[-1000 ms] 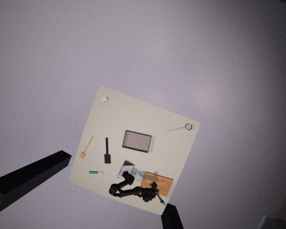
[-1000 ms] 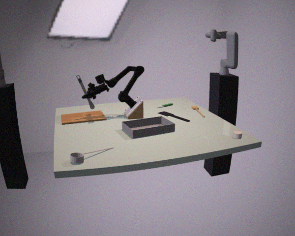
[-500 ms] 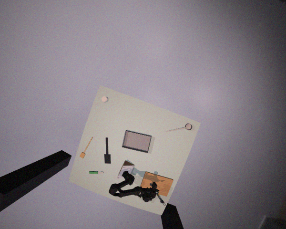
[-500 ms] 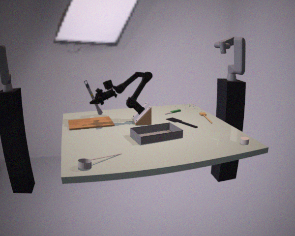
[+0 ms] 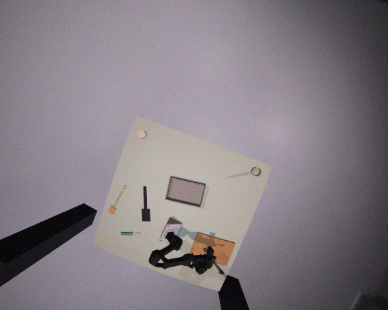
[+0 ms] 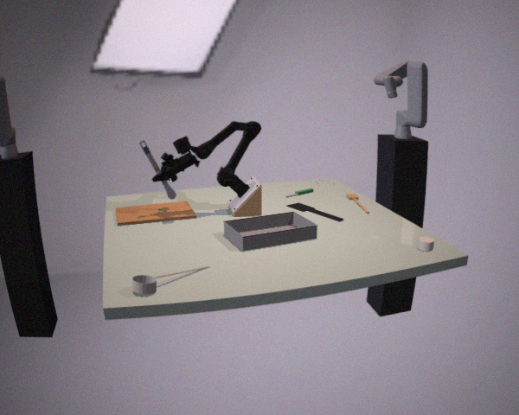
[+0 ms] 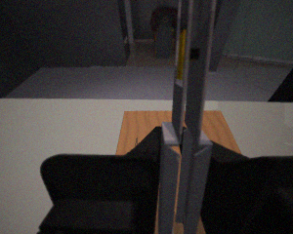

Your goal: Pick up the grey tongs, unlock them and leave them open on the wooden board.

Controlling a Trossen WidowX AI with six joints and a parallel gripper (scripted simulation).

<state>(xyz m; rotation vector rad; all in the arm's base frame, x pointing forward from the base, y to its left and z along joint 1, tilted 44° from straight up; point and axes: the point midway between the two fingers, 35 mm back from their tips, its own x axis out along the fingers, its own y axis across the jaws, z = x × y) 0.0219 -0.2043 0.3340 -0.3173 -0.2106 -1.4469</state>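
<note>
Right now my gripper tip is 16 cm above the wooden board and 3 cm past it. From my gripper tip the other things lie so: black spatula: 70 cm to the left, 16 cm below, 7 cm ahead; green-handled tool: 72 cm to the left, 22 cm behind, 16 cm below; roasting tin: 45 cm to the left, 36 cm ahead, 14 cm below.
</note>
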